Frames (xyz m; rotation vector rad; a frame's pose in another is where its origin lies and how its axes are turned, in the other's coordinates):
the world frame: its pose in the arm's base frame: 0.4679 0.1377 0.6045 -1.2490 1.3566 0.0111
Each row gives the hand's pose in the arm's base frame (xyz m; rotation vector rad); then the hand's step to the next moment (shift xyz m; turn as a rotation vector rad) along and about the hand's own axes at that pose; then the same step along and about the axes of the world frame.
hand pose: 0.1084 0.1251 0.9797 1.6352 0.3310 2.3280
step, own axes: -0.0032 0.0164 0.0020 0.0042 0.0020 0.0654
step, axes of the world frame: 0.0083 -0.0100 -0.0108 -0.0008 -0.0547 0.0361
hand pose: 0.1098 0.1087 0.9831 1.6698 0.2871 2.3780
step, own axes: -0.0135 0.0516 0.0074 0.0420 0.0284 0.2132
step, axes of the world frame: 0.0321 -0.0304 -0.0307 -0.0207 -0.1973 0.0932
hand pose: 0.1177 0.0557 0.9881 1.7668 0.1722 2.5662
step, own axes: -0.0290 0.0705 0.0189 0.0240 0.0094 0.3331
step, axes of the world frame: 0.0635 -0.0411 -0.0212 -0.0177 -0.2763 0.1870
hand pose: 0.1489 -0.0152 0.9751 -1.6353 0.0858 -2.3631
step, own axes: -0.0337 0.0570 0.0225 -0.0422 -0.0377 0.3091
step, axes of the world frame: 0.0651 -0.0236 0.0099 -0.0152 -0.2071 0.2359
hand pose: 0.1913 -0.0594 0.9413 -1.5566 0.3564 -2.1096
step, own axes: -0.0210 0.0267 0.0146 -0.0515 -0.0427 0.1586
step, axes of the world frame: 0.0324 -0.0037 0.0175 -0.0202 -0.0839 0.1490
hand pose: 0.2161 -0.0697 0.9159 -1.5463 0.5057 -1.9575
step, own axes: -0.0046 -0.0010 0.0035 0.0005 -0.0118 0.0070
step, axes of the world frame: 0.0001 0.0004 0.0059 -0.0111 -0.0050 0.0063
